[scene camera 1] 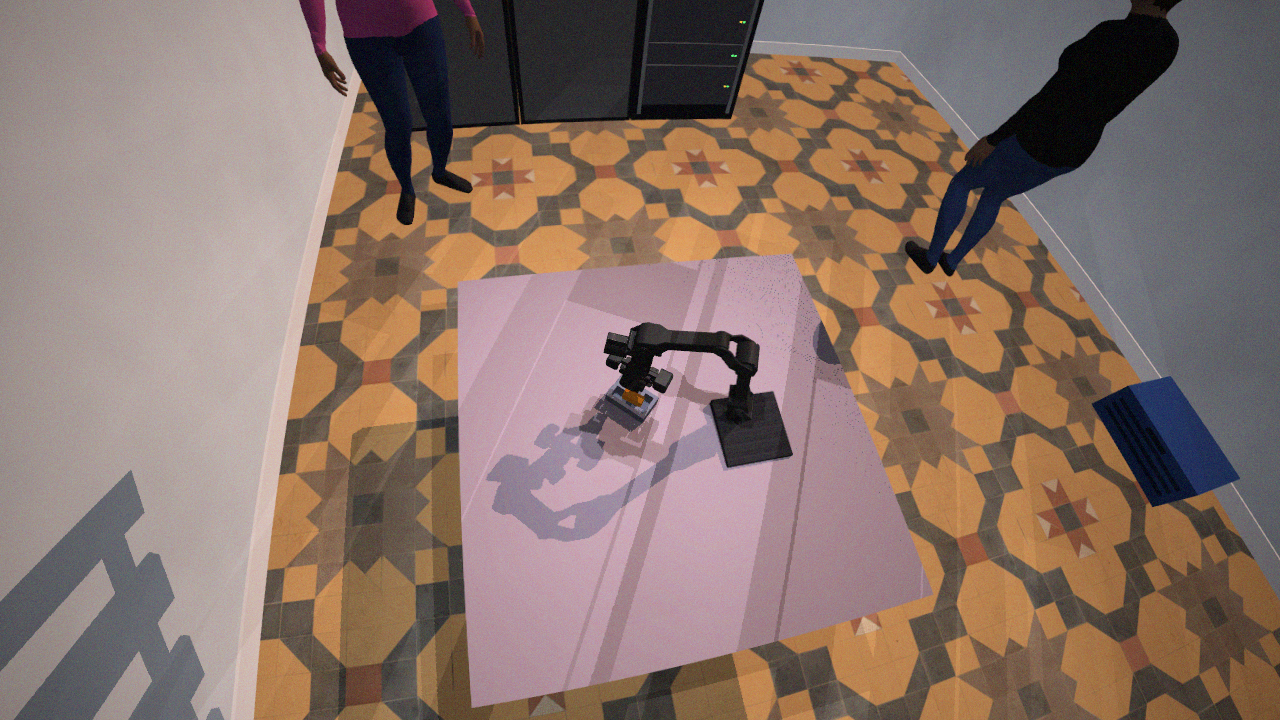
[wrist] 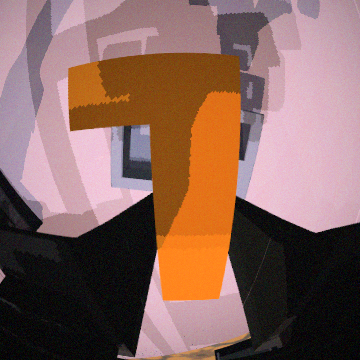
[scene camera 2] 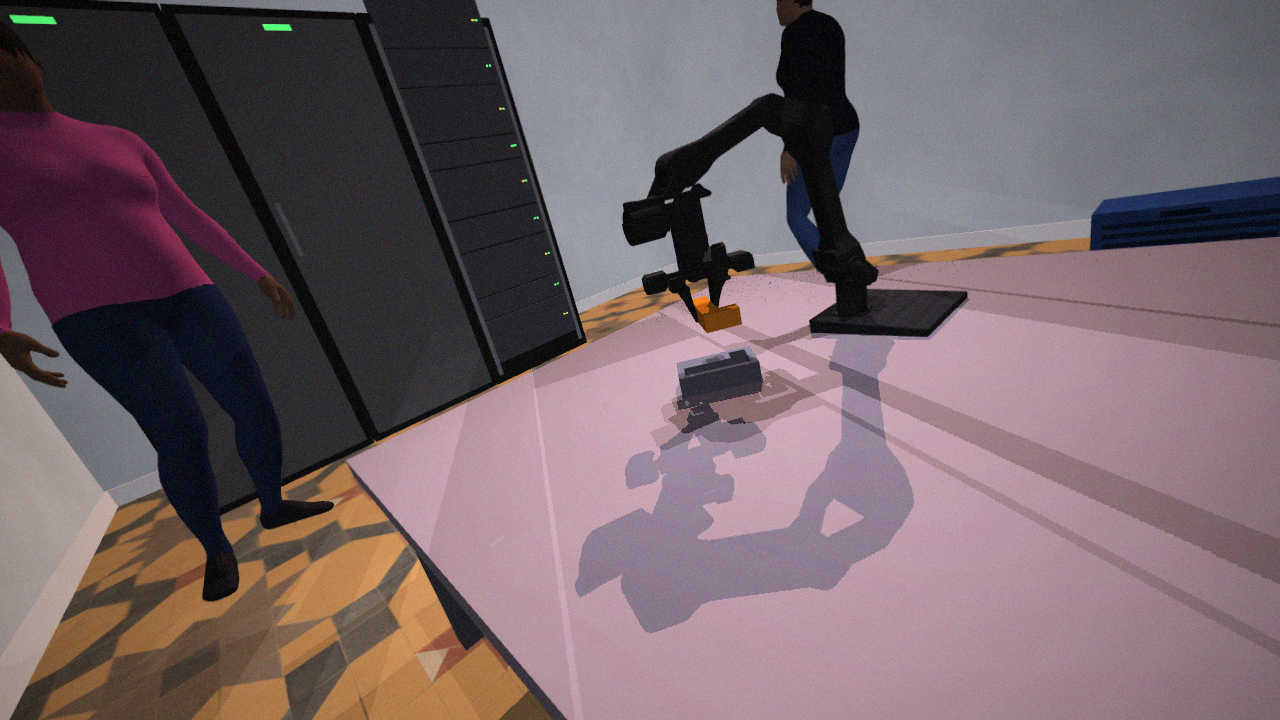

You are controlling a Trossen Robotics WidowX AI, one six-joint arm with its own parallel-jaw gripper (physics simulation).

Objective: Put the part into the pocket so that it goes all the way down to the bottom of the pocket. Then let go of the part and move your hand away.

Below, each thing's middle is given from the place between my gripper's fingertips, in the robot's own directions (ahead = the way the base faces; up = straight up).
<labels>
Now: hand 2 cm to the right of the orange L-shaped block (scene camera 2: 711, 318), 1 cm below it and 1 cm short of it. The rest, counted from my hand: grey pocket block (scene camera 1: 614, 395) (10 cm below, 1 cm ahead).
</labels>
